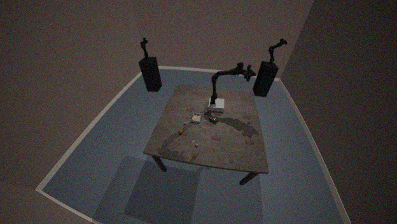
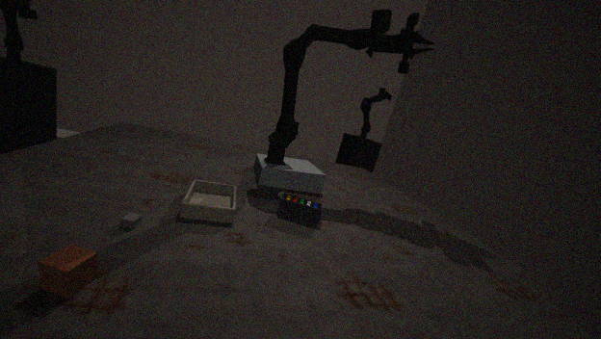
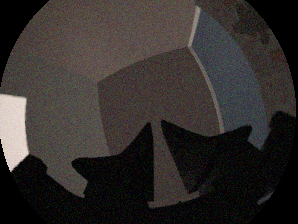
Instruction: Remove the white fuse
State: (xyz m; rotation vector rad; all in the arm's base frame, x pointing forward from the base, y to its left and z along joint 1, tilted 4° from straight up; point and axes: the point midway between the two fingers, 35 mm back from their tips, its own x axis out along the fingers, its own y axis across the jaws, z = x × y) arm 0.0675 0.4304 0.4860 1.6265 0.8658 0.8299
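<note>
The white fuse lies 54 cm below my gripper tip, 40 cm to the right of it and 22 cm ahead of it. Round my gripper tip: white tray: 62 cm to the right, 57 cm below, 21 cm ahead; orange cube: 77 cm to the right, 55 cm below, 44 cm ahead.
</note>
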